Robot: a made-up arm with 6 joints.
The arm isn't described. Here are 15 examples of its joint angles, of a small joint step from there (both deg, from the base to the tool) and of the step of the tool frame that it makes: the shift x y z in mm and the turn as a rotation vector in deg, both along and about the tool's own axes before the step.
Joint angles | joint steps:
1: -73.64 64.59 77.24 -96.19 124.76 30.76 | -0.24 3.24 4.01 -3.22 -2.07 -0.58
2: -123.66 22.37 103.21 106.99 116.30 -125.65 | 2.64 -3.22 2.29 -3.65 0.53 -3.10
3: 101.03 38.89 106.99 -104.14 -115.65 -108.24 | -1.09 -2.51 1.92 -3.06 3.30 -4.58
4: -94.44 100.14 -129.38 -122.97 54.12 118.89 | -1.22 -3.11 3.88 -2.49 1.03 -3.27
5: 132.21 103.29 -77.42 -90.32 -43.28 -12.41 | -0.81 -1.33 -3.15 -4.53 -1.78 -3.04
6: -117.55 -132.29 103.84 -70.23 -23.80 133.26 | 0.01 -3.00 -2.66 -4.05 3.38 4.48
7: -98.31 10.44 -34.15 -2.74 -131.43 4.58 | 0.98 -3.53 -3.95 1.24 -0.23 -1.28
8: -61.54 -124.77 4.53 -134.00 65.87 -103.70 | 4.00 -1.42 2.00 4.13 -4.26 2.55
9: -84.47 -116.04 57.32 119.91 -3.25 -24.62 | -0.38 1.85 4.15 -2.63 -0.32 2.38
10: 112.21 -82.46 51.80 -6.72 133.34 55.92 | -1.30 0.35 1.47 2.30 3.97 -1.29
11: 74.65 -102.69 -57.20 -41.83 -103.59 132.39 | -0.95 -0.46 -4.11 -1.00 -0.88 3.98
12: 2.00 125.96 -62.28 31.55 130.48 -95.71 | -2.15 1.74 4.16 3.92 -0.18 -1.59
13: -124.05 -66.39 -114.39 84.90 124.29 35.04 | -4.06 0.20 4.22 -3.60 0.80 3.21
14: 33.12 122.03 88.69 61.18 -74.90 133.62 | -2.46 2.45 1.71 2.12 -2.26 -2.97
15: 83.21 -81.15 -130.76 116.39 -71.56 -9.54 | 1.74 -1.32 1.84 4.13 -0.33 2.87
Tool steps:
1: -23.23 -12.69 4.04 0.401 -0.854 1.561
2: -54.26 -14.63 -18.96 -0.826 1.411 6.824
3: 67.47 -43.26 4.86 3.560 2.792 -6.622
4: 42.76 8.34 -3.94 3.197 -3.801 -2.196
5: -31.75 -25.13 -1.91 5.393 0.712 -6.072
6: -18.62 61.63 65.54 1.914 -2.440 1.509
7: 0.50 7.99 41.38 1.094 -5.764 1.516
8: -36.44 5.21 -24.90 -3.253 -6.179 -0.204
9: -6.36 4.03 -16.92 -1.596 1.125 -4.717
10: 3.98 0.77 5.89 1.092 -1.078 5.267
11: -33.67 -11.91 -55.97 -6.417 2.203 2.018
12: 12.11 2.80 18.84 2.851 -3.492 -2.552
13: 23.23 1.80 -24.13 -7.084 3.185 -6.222
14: -5.87 -12.86 1.64 2.847 4.134 -2.585
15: -6.50 15.89 20.48 -5.350 -4.378 0.685
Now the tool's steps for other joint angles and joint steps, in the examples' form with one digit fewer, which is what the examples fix.
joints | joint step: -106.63 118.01 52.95 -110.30 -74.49 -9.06 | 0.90 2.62 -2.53 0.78 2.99 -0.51
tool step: -6.7 -3.1 14.4 2.10 -2.80 2.51
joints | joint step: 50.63 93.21 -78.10 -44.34 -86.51 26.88 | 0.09 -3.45 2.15 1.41 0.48 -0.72
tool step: 20.8 4.3 30.8 1.49 -5.48 0.16
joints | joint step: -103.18 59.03 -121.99 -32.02 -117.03 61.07 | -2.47 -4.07 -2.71 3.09 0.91 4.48
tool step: 8.6 -61.9 -18.7 -4.42 -1.41 -8.31
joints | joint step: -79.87 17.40 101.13 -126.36 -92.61 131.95 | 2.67 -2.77 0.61 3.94 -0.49 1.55
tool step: -5.4 -17.4 -30.3 -3.89 0.93 -0.28
